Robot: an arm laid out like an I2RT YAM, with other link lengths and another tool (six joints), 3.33 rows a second.
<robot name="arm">
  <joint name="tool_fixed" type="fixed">
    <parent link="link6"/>
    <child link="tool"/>
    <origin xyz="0.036 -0.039 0.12" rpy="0 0.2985 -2.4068"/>
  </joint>
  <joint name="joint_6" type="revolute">
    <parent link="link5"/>
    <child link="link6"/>
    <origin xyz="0.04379 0 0.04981" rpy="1.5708 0 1.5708"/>
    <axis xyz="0 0 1"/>
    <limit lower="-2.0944" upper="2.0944"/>
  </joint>
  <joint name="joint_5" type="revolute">
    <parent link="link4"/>
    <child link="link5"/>
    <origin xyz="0.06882 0.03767 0.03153" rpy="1.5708 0 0"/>
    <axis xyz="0 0 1"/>
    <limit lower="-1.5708" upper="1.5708"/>
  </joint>
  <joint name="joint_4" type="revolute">
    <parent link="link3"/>
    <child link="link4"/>
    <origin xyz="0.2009 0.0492 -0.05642"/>
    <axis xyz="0 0 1"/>
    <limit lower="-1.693" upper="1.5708"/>
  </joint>
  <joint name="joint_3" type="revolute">
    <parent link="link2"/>
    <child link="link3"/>
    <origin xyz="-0.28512 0 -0.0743" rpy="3.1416 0 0"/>
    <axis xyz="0 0 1"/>
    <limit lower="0" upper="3.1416"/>
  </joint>
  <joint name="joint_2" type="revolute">
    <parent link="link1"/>
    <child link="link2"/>
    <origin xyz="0.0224 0.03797 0.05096" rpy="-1.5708 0 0"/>
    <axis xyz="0 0 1"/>
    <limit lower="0" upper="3.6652"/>
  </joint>
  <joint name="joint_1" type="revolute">
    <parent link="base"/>
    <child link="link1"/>
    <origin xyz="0 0 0.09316"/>
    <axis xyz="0 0 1"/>
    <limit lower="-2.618" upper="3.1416"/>
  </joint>
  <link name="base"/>
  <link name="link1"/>
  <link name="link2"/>
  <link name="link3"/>
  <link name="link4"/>
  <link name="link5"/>
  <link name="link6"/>
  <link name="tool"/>
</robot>
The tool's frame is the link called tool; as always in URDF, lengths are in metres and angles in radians.
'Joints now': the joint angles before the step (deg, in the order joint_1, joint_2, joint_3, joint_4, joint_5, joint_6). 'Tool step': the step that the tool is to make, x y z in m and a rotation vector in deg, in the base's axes. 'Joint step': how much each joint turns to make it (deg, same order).
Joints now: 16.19 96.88 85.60 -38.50 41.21 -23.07
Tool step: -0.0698 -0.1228 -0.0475 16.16 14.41 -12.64
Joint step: -23.93 -3.67 -0.03 -17.13 -20.35 0.33
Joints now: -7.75 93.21 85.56 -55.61 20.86 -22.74
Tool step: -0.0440 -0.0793 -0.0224 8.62 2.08 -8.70
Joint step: -18.89 1.24 -0.01 -1.68 -11.24 -6.13
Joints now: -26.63 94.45 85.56 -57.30 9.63 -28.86
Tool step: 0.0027 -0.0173 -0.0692 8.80 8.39 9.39
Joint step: -7.67 10.21 -0.02 -0.18 -8.63 -15.10
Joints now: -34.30 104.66 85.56 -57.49 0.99 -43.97
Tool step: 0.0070 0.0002 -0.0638 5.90 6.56 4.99
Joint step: -1.00 9.99 -0.01 1.23 -2.03 -5.73
